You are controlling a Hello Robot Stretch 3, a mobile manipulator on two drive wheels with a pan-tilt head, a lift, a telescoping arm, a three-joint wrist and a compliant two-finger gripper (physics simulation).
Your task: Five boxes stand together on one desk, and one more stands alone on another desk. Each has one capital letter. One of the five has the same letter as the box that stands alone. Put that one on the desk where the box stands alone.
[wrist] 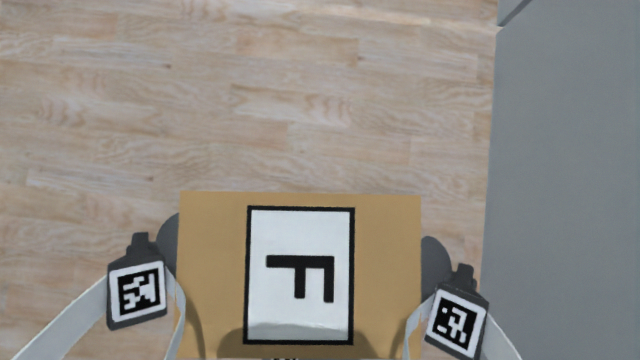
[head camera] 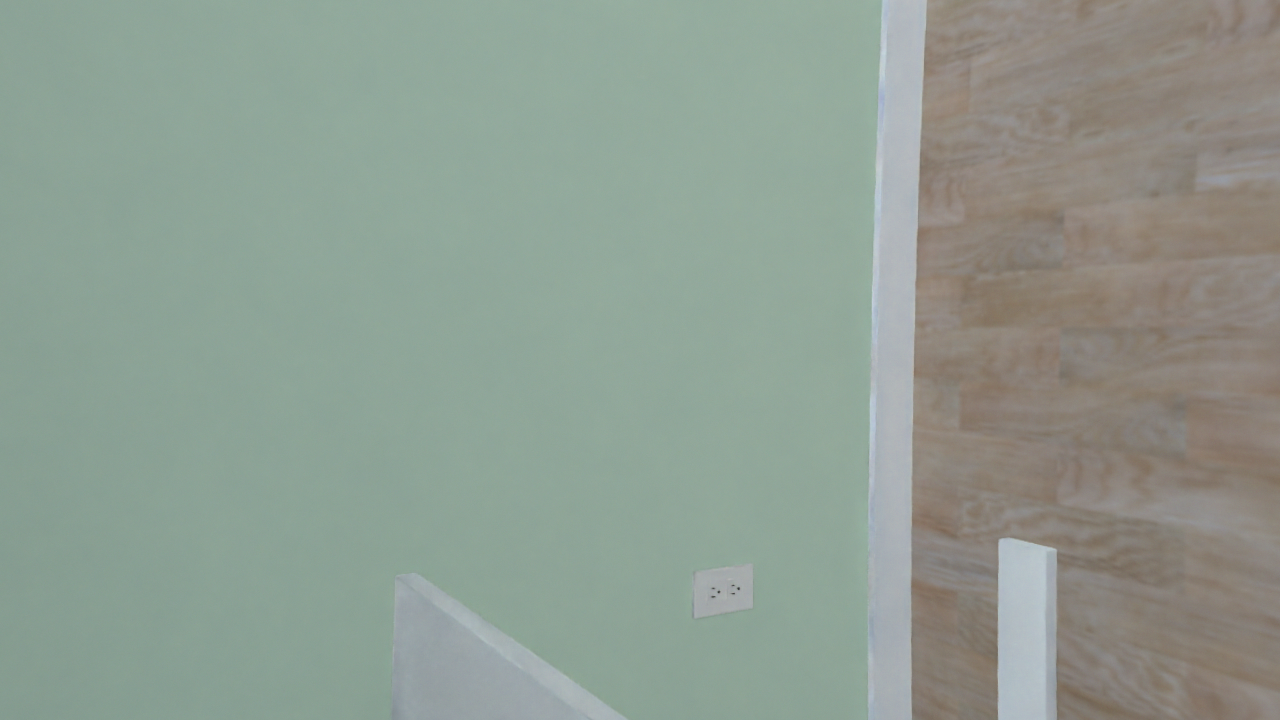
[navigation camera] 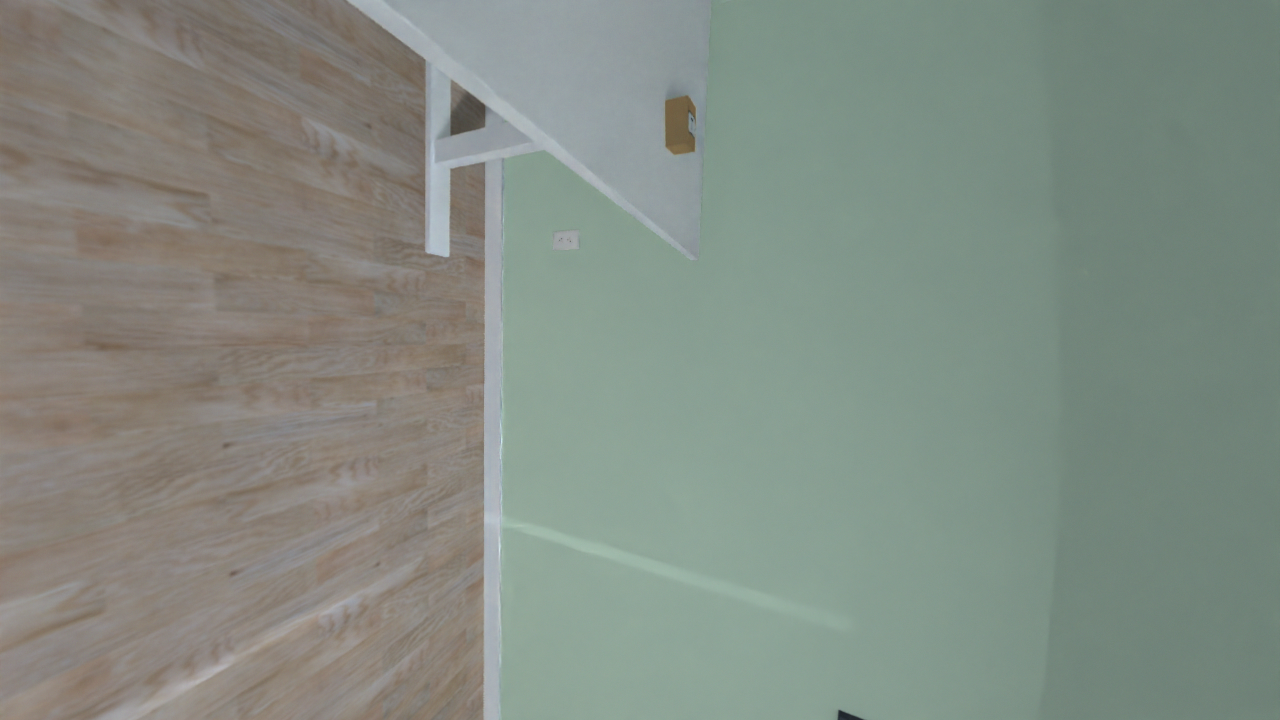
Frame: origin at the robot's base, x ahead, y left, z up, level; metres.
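Where they show: gripper, between the fingertips: [wrist: 305, 254].
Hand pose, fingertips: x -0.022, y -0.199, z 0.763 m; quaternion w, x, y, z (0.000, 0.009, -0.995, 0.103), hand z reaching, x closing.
Each offset is from my fingertips to the top centre of the thing. Level surfaces: height alone.
A brown box {0.002 m ahead, 0.000 m left, 0.055 m up} [wrist: 215, 280] with a black letter F on a white label is held in the wrist view. My gripper [wrist: 305, 254] is shut on it, with one fingertip pressed on each side, and the box hangs over the wooden floor. In the navigation view a white desk {0.187 m up} [navigation camera: 590, 89] stands against the green wall at the top. One brown box {0.848 m ahead, 0.705 m left, 0.237 m up} [navigation camera: 678, 125] is on it near the wall; its label is too small and oblique to read. A corner of a white desk [head camera: 474, 667] shows at the bottom of the head view. The group of boxes does not show.
A large grey surface [wrist: 565, 175] runs along the right of the wrist view, beside the held box. White desk legs [head camera: 1026, 626] [navigation camera: 437, 161] stand on the wooden floor {0.763 m down} [head camera: 1118, 313] [navigation camera: 223, 358]. A wall socket {1.248 m ahead, 0.595 m left, 0.306 m down} [head camera: 723, 591] [navigation camera: 565, 240] is on the green wall [head camera: 447, 313] [navigation camera: 760, 402].
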